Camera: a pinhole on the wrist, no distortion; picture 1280 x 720 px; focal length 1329.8 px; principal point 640.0 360.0 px. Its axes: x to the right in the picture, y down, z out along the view. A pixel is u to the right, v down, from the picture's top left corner.
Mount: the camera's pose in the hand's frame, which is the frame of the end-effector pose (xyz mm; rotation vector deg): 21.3 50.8 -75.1 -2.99 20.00 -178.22
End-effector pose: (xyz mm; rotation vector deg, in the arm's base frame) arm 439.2 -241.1 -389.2 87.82 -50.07 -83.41
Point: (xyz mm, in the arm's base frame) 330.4 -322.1 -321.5
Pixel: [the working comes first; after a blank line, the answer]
In the camera's frame: -8.5 -79.9 179.7

outside the picture
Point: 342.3 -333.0 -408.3
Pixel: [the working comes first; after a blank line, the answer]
In the camera's frame: -55.0 -5.1 186.0

246.6 323.7
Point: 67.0 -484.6 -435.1
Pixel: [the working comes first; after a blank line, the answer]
In the camera's frame: -170.4 -90.9 466.7

154.6 101.0
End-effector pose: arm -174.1 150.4 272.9 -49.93 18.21 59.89
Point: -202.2 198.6 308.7
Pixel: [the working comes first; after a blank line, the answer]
In the camera's frame: 32.1 1.6 141.7

940.9 374.7
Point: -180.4 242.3 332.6
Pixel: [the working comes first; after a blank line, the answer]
In the camera's frame: 10.6 11.9 190.6

713.6 442.7
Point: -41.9 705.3 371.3
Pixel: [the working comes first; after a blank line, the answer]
In the camera's frame: -309.1 -27.7 552.9

outside the picture
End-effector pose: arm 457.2 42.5 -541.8 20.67 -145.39 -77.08
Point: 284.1 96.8 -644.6
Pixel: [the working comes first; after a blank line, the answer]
In the camera's frame: -104.4 36.9 247.6

79.4 558.4
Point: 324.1 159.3 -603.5
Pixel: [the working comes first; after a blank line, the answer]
In the camera's frame: -51.0 -28.9 244.0

362.2 202.8
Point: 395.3 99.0 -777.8
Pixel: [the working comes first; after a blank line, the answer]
In the camera's frame: 17.0 145.7 307.1

outside the picture
